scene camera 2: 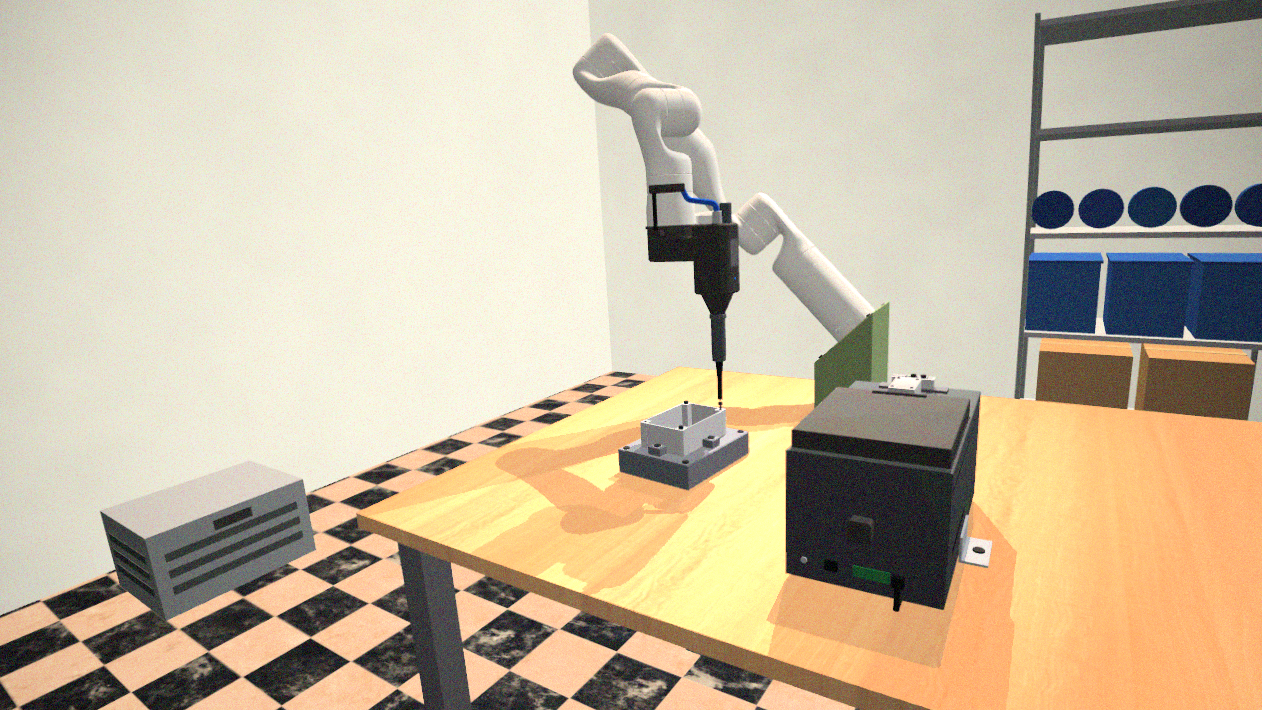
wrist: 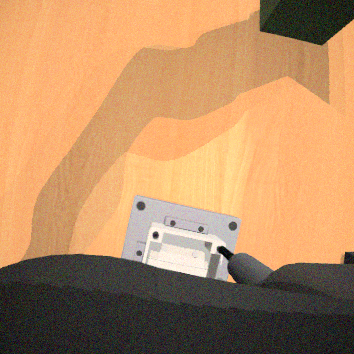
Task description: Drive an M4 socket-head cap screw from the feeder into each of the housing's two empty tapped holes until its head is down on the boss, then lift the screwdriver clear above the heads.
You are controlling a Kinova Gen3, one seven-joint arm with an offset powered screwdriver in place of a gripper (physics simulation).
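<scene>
The pale housing (scene camera 2: 663, 438) (wrist: 180, 235) sits on the grey fixture plate (scene camera 2: 651, 468) (wrist: 131, 220). My screwdriver (scene camera 2: 720, 400) (wrist: 220, 249) stands upright over the housing's right corner in the scene view, its bit tip just above a small dark screw head (scene camera 2: 721, 407) at the boss, with a thin gap between them. No screw shows on the bit. Dark heads also show at the back corner (scene camera 2: 685, 403) and front corner (scene camera 2: 681, 427). The left corner has a small dark spot, too small to identify. In the wrist view the tool body hides the housing's near side. The black feeder (scene camera 2: 869, 521) stands at the right.
A green panel (scene camera 2: 851, 360) (wrist: 300, 17) stands upright behind the feeder, beside the arm's base. Small clamps (scene camera 2: 713, 441) sit on the fixture beside the housing. A shelf rack (scene camera 2: 1028, 291) with blue bins is at the back right. A grey box (scene camera 2: 211, 538) shows at the left, beyond the table.
</scene>
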